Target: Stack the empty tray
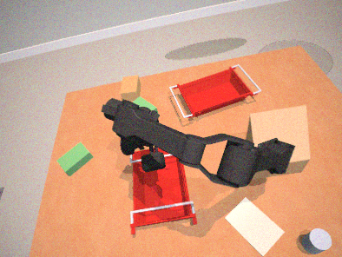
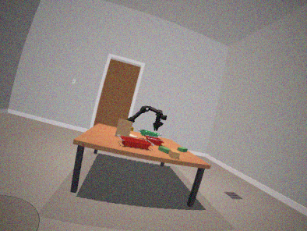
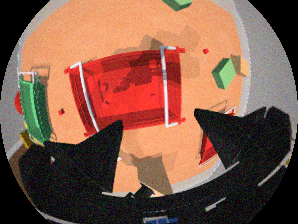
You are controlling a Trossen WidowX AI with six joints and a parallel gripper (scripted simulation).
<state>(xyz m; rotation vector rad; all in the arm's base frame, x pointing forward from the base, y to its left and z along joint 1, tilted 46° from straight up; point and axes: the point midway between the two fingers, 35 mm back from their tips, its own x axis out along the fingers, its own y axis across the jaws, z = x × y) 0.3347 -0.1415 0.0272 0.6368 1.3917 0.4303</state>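
My gripper tip is now 31 cm to the left of the red tray, 30 cm past it and 12 cm above it. From my gripper tip the other things lie so: tan block: 50 cm to the right, 13 cm below, 7 cm ahead; then tiny red cube: 24 cm to the right, 16 cm below, 12 cm ahead; then white sheet: 25 cm to the left, 24 cm behind, 16 cm below.
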